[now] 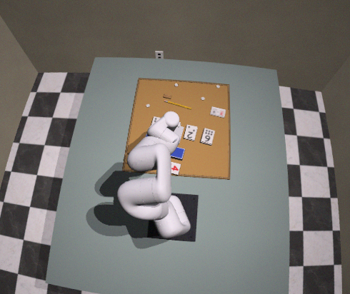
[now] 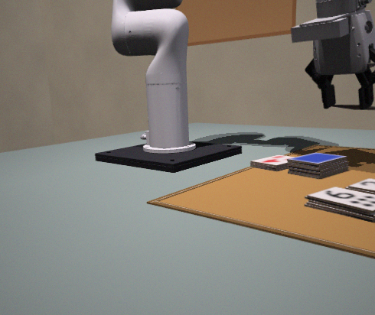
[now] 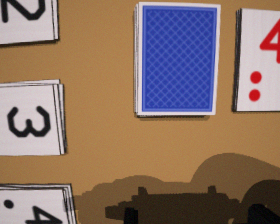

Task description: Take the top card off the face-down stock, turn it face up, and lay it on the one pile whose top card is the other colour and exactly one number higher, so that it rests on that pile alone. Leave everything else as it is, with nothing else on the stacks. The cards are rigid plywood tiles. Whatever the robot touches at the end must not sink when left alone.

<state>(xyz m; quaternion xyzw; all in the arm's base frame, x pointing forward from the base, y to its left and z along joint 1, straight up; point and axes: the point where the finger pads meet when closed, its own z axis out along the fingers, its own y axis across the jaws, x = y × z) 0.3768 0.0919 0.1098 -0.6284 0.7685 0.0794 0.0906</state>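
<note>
Now: hand 40 mm to the right of the red 2 card, 20 mm above it and 10 mm short of it. The rest, counted from my hand: brown mat: 170 mm ahead, 140 mm below, 100 mm to the right; then red 4 card: 120 mm below, 100 mm behind, 70 mm to the right; then black 4 card: 160 mm ahead, 110 mm below, 40 mm to the left.
</note>
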